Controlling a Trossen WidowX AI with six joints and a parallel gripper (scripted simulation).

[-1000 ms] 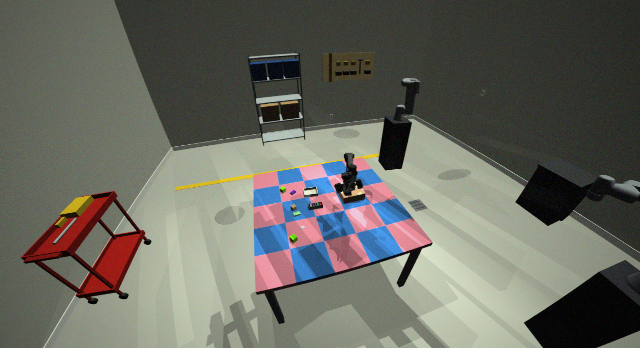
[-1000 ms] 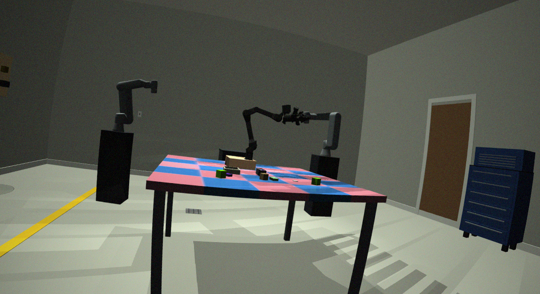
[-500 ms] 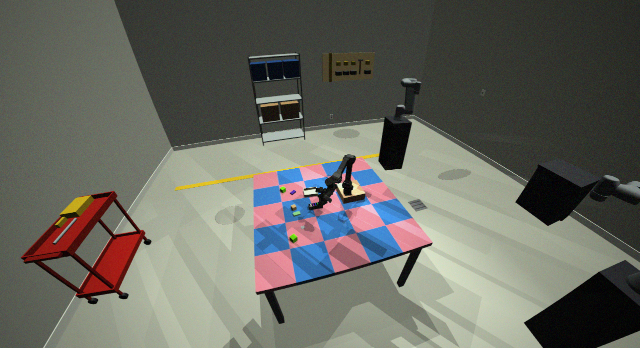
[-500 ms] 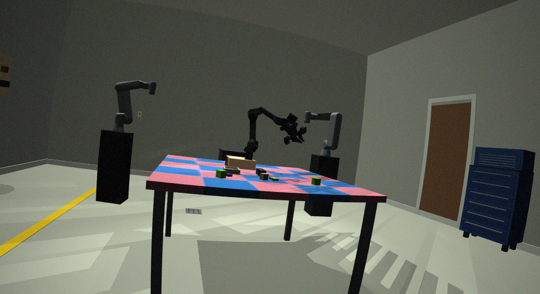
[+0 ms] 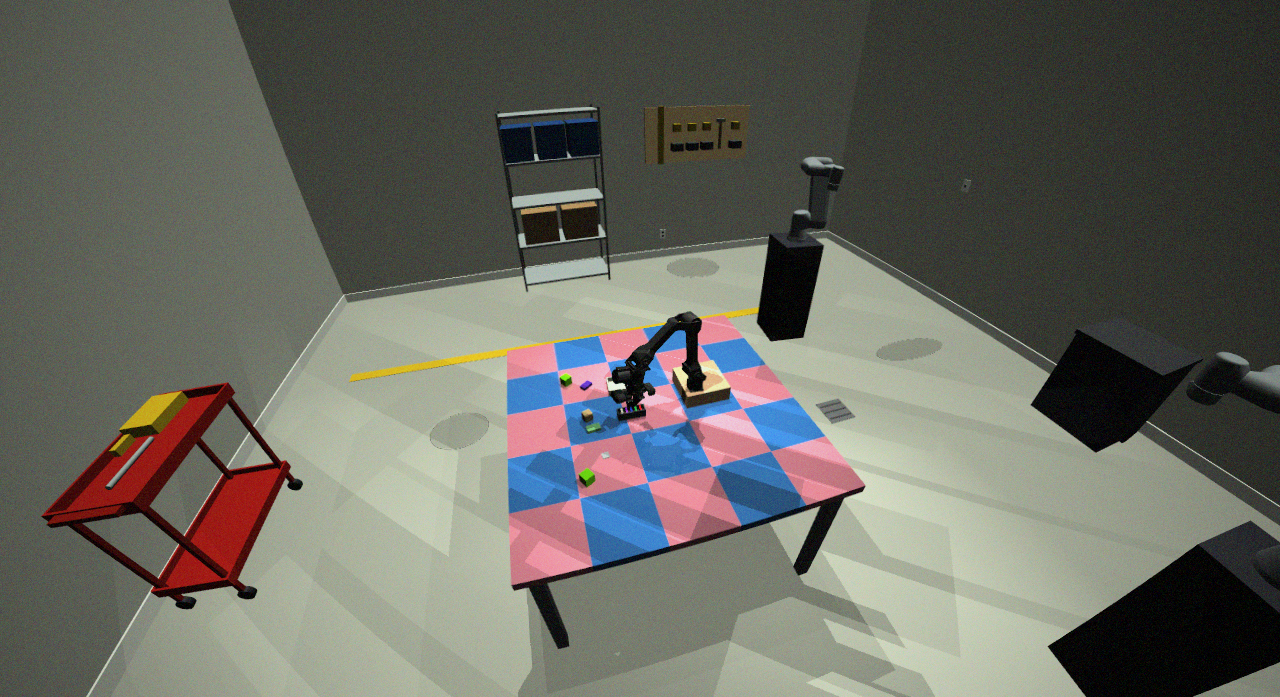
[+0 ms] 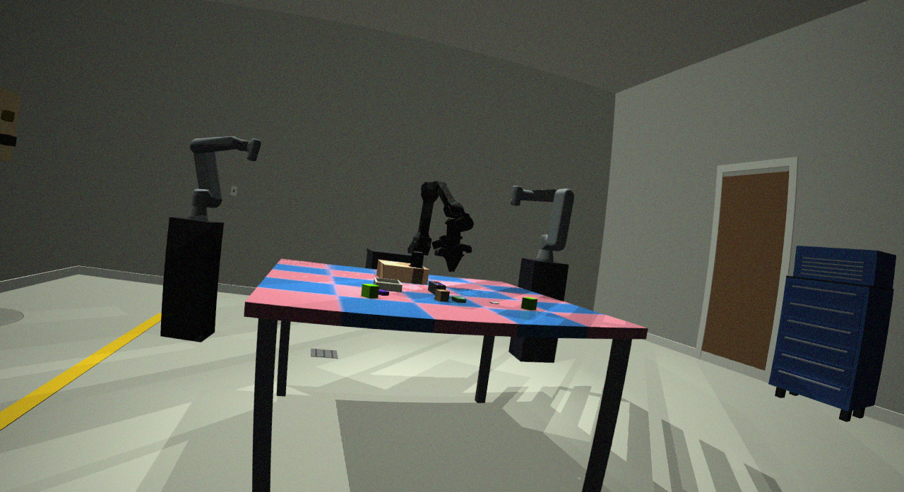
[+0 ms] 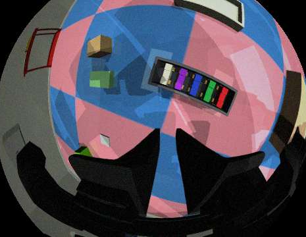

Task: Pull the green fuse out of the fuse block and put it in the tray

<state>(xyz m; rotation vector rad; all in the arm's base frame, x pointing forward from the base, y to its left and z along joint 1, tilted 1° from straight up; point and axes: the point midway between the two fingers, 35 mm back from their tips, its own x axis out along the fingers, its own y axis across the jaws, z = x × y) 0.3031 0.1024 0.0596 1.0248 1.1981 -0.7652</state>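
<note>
My gripper tip is now 70 mm above the green fuse, 50 mm to the left of it and 30 mm past it. Round my gripper tip: red fuse: 70 mm below, 50 mm to the right, 50 mm behind; then grey tray: 250 mm to the right, 90 mm below, 10 mm ahead; then blue fuse: 70 mm below, 50 mm to the right, 10 mm behind.
</note>
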